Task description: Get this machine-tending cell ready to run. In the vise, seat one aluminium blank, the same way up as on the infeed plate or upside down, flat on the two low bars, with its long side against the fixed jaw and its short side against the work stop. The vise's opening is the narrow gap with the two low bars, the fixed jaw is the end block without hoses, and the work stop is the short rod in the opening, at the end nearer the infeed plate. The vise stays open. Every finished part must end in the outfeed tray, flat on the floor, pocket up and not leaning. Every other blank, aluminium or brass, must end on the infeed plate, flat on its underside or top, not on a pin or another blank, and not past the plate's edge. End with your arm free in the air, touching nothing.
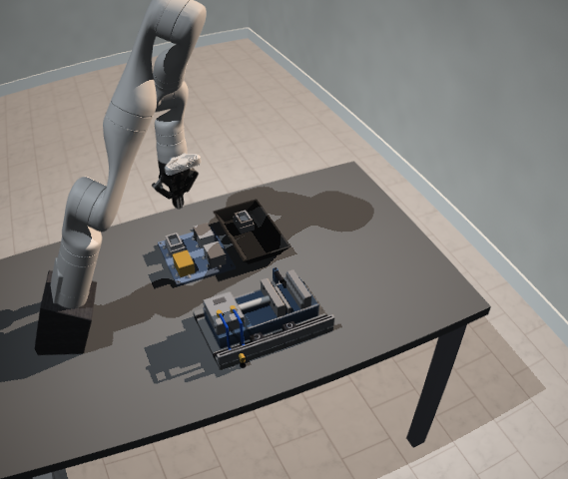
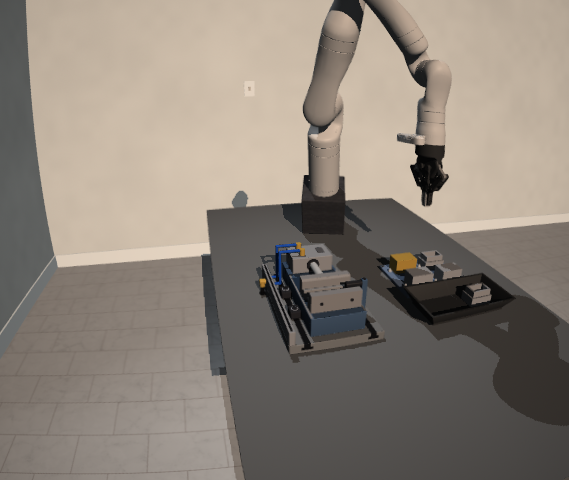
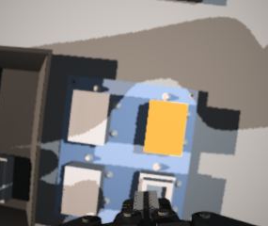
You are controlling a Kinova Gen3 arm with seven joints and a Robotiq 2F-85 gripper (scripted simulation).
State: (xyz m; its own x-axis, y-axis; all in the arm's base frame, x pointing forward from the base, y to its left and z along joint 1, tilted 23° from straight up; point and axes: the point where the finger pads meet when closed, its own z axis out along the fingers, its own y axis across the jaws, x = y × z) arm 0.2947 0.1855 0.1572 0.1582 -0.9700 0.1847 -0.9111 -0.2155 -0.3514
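My gripper is now 180 mm above the brass blank, 40 mm to the left of it and 20 mm past it.
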